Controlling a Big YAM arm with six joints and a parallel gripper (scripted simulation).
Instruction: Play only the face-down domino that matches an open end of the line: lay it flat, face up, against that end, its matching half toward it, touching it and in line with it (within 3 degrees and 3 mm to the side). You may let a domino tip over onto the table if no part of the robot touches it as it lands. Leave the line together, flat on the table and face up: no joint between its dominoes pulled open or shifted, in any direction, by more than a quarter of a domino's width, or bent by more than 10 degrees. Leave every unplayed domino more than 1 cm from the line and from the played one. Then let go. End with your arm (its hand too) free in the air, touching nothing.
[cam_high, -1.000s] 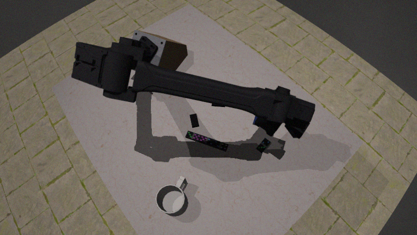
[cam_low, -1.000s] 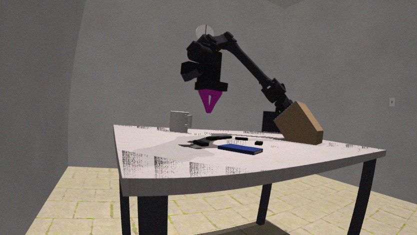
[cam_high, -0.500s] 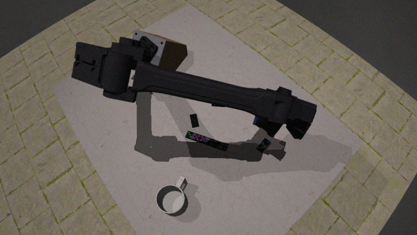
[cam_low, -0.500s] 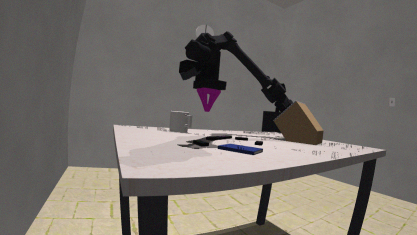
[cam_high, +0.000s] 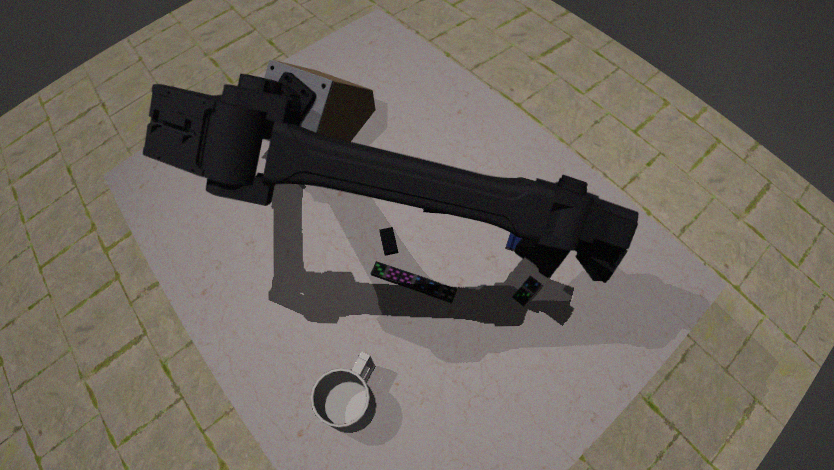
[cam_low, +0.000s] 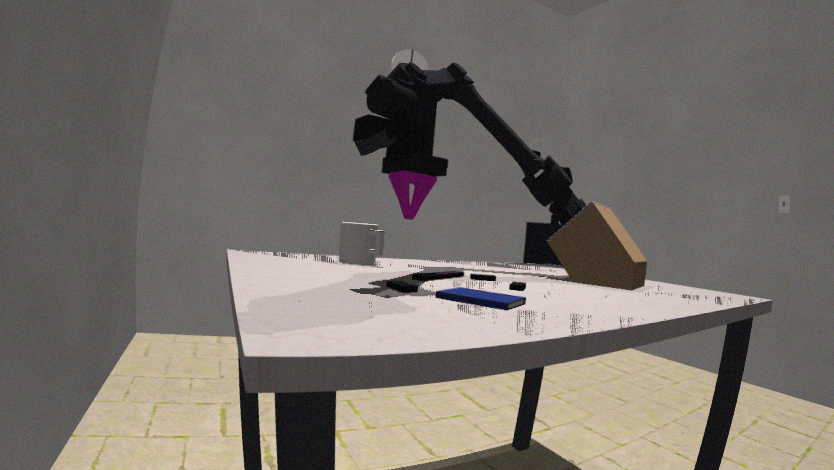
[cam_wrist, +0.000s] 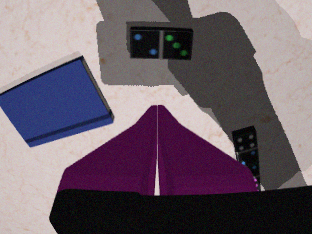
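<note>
Now: the domino 12 cm below my hand. The rest, counted from my hand: blue book: 7 cm behind, 11 cm to the left, 12 cm below; then mug: 10 cm behind, 37 cm to the right, 8 cm below.
</note>
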